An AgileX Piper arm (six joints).
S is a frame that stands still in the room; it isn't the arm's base.
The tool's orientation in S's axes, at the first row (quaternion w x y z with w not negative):
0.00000 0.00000 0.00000 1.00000
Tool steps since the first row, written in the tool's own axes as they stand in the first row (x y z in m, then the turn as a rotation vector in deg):
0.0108 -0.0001 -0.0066 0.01 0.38 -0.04
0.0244 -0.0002 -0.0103 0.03 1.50 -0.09
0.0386 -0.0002 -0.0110 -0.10 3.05 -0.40
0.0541 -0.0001 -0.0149 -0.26 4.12 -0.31
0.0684 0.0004 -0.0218 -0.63 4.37 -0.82
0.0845 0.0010 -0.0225 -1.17 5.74 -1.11
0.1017 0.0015 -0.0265 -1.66 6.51 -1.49
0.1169 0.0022 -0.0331 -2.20 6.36 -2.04
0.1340 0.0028 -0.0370 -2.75 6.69 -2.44
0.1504 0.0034 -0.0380 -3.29 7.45 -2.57
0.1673 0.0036 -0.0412 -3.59 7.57 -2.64
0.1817 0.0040 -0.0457 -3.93 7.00 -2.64
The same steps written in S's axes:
-0.0108 0.0001 -0.0066 -0.01 -0.38 -0.04
-0.0244 0.0002 -0.0103 -0.03 -1.50 -0.09
-0.0386 0.0002 -0.0110 0.10 -3.05 -0.40
-0.0541 0.0001 -0.0149 0.26 -4.12 -0.31
-0.0684 -0.0004 -0.0218 0.63 -4.37 -0.82
-0.0845 -0.0010 -0.0225 1.17 -5.74 -1.11
-0.1017 -0.0015 -0.0265 1.66 -6.51 -1.49
-0.1169 -0.0022 -0.0331 2.20 -6.36 -2.04
-0.1340 -0.0028 -0.0370 2.75 -6.69 -2.44
-0.1504 -0.0034 -0.0380 3.29 -7.45 -2.57
-0.1673 -0.0036 -0.0412 3.59 -7.57 -2.64
-0.1817 -0.0040 -0.0457 3.93 -7.00 -2.64

